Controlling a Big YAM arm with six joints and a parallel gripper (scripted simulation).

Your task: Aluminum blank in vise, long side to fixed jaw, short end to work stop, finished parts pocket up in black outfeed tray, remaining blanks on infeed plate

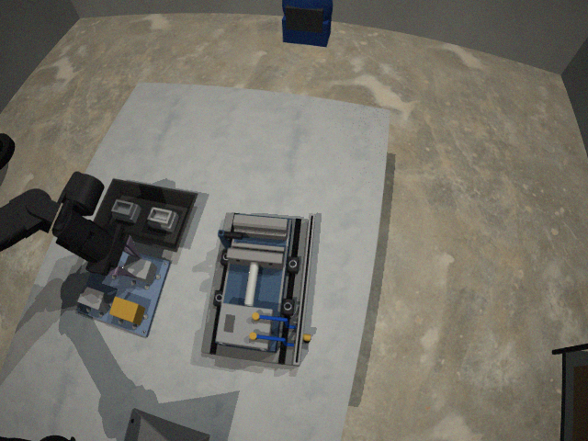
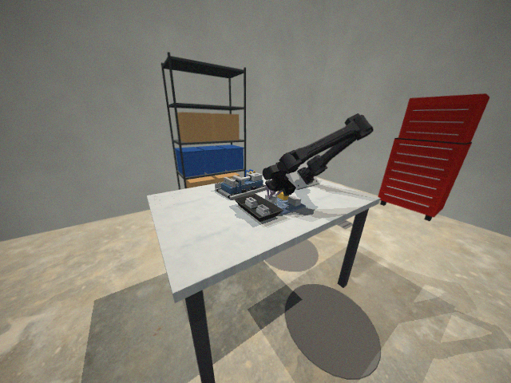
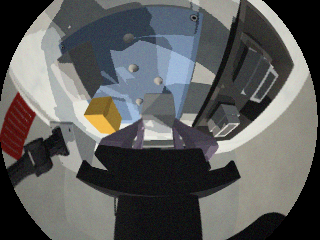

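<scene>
Now: hand 2 cm above the gray aluminum blank and 1 cm to the left of it. Also, from my hand: blue vise: 26 cm to the right; pale rod: 26 cm to the right, 3 cm above, 2 cm behind; brass blank: 9 cm behind, 2 cm below.
</scene>
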